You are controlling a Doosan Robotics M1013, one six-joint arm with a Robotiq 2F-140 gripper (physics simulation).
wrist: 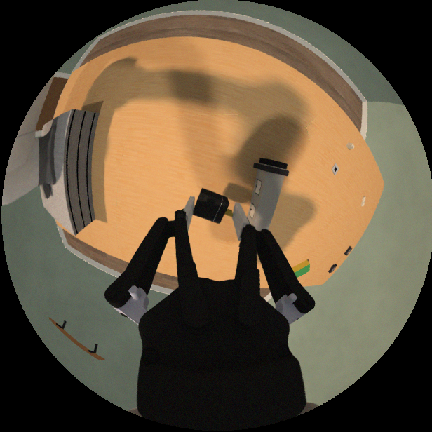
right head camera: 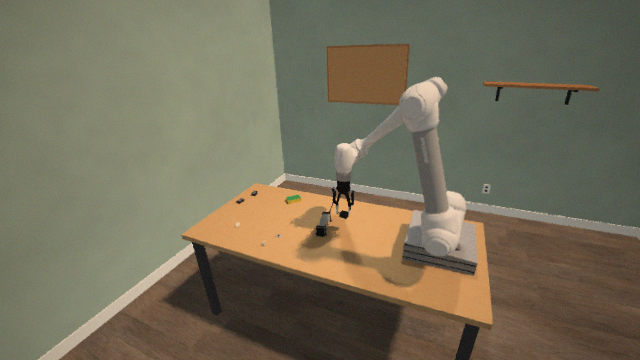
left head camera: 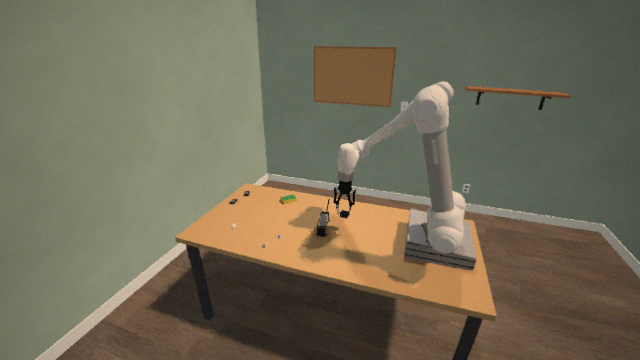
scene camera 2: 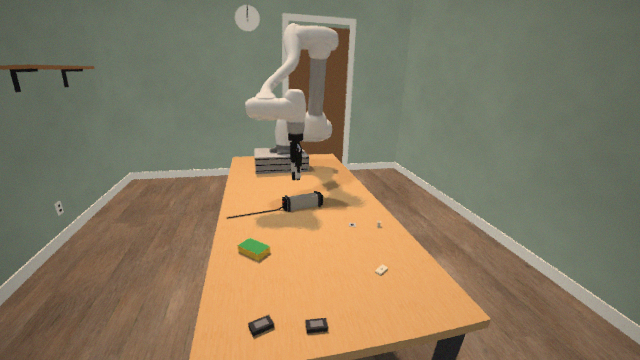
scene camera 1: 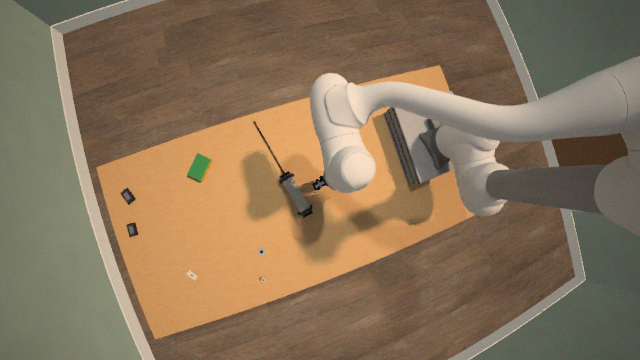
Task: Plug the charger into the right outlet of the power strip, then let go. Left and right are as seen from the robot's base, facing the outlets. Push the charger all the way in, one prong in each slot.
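Frame: origin at the arm's base, x down, y right, z back, level; metres.
Seen in the pictures: gripper, between the fingertips: (right head camera: pixel 343 213) (left head camera: pixel 343 213) (scene camera 2: pixel 296 176); arm's base, origin of its link: (scene camera 2: pixel 286 151) (scene camera 1: pixel 440 144).
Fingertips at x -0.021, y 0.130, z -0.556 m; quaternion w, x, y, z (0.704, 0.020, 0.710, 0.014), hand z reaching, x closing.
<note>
Pixels of each thing's top centre, then the offset from my fingertips to it. "*": a spot on its surface instead.
- black charger, centre of its top: (right head camera: pixel 342 212) (left head camera: pixel 343 211) dx -0.013, dy +0.002, dz -0.002 m
- grey power strip, centre of its top: (scene camera 1: pixel 296 194) (scene camera 2: pixel 302 195) (right head camera: pixel 323 219) (left head camera: pixel 323 219) dx +0.057, dy +0.010, dz -0.126 m
- strip's black cord, a spot on its surface: (scene camera 1: pixel 268 146) (scene camera 2: pixel 254 212) * dx +0.111, dy +0.252, dz -0.124 m
- yellow sponge, centre of its top: (scene camera 2: pixel 253 245) (scene camera 1: pixel 198 166) (left head camera: pixel 288 197) (right head camera: pixel 293 197) dx +0.090, dy +0.321, dz -0.426 m
- white plate, centre of its top: (scene camera 1: pixel 191 275) dx +0.110, dy -0.063, dz -0.699 m
The black charger (left head camera: pixel 344 214) (right head camera: pixel 344 215) (wrist: pixel 211 205) is between the fingertips of my gripper (left head camera: pixel 344 210) (right head camera: pixel 344 210) (scene camera 2: pixel 296 176) (wrist: pixel 213 206), which is shut on it. It is held above the table, apart from the strip; in the wrist view its brass prongs point toward the strip. The grey power strip (left head camera: pixel 324 220) (right head camera: pixel 325 220) (scene camera 1: pixel 297 194) (scene camera 2: pixel 303 201) (wrist: pixel 270 192) with black ends lies on the table. In the wrist view its left outlet (wrist: pixel 258 187) shows, and its right outlet (wrist: pixel 252 210) is beside the finger pad, slots hard to make out.
The strip's black cord (scene camera 1: pixel 268 146) (scene camera 2: pixel 255 213) runs off its right end. A green and yellow sponge (scene camera 1: pixel 199 167) (scene camera 2: pixel 254 249) lies beyond the strip. Two small dark boxes (scene camera 1: pixel 128 196) (scene camera 1: pixel 132 230) are near the far edge. Several small pale items, one a white plate (scene camera 1: pixel 192 275), lie left of the sponge.
</note>
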